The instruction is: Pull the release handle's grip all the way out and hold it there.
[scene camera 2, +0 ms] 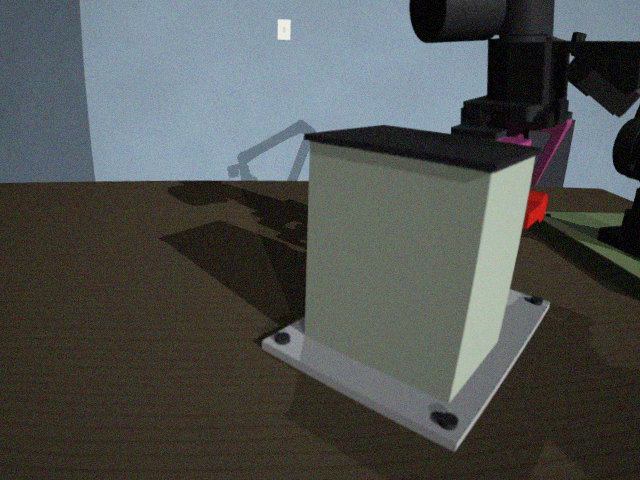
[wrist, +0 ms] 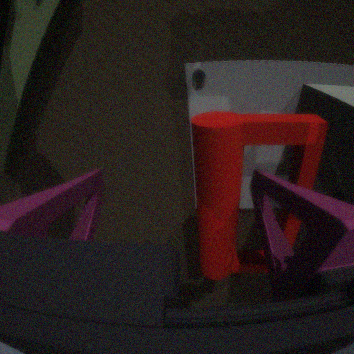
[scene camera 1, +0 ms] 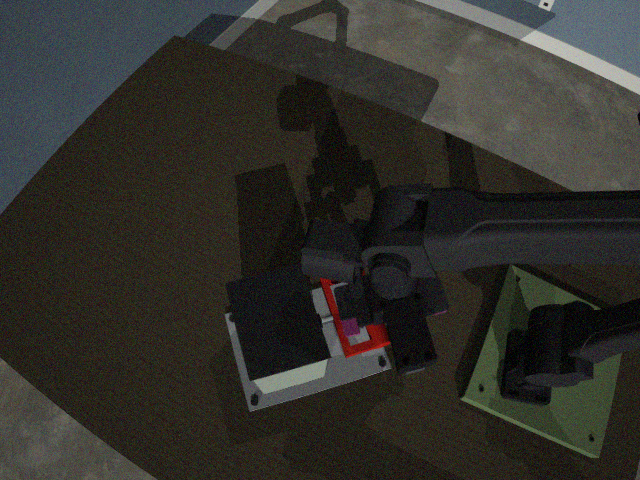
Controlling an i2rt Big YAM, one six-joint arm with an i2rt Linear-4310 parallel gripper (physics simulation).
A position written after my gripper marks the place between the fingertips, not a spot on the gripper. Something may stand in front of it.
Note:
I see my gripper (scene camera 2: 511, 197), a red release handle grip (scene camera 1: 378, 335) and a grey base plate (scene camera 2: 446, 424).
The red release handle grip also shows in the wrist view (wrist: 218, 137). My gripper also shows in scene camera 1 (scene camera 1: 389, 317). The grey base plate is seen too in scene camera 1 (scene camera 1: 339, 370).

